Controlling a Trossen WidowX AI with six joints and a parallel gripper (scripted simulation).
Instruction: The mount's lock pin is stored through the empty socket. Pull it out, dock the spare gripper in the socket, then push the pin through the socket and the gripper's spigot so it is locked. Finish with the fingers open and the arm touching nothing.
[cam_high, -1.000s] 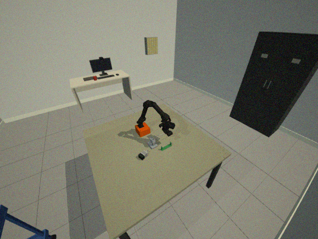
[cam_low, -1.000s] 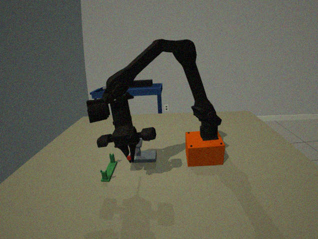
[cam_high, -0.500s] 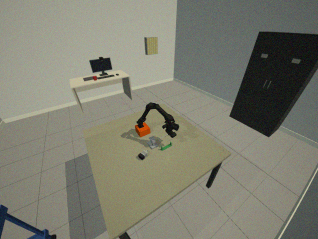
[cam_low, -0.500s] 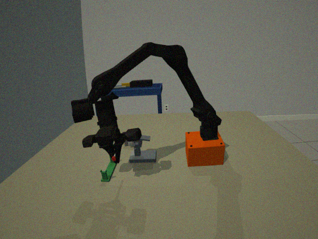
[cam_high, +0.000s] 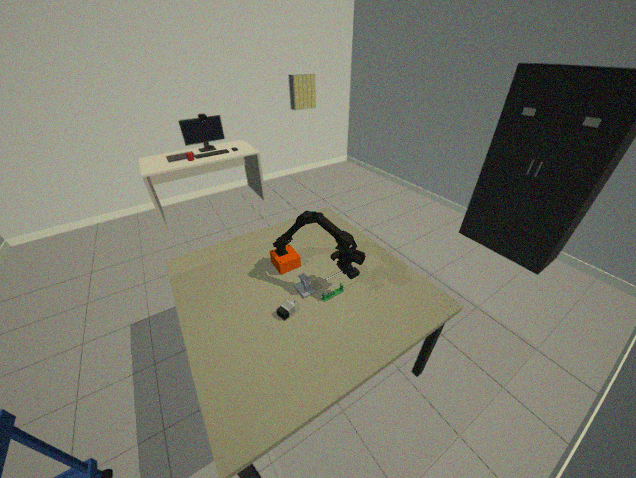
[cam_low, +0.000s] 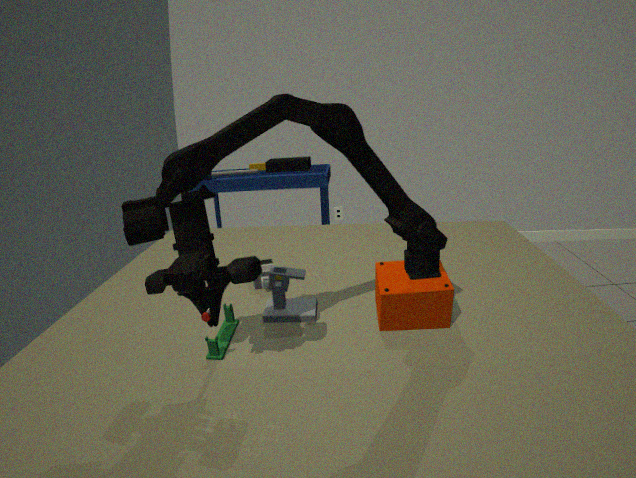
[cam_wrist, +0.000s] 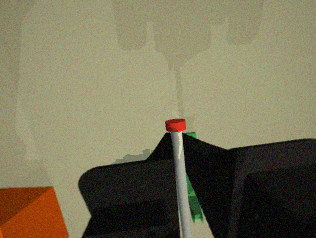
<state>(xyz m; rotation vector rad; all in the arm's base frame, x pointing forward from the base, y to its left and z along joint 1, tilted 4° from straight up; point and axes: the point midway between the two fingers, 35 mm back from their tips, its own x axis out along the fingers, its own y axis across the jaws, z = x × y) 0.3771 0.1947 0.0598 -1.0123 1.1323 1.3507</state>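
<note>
The green cradle is 20 mm ahead of my gripper tip, 100 mm to the right of it and 70 mm below it. From my gripper tip the other things lie so: socket (90 mm behind, 200 mm to the right, 40 mm below); spare gripper (20 mm behind, 360 mm to the right, 70 mm below).
</note>
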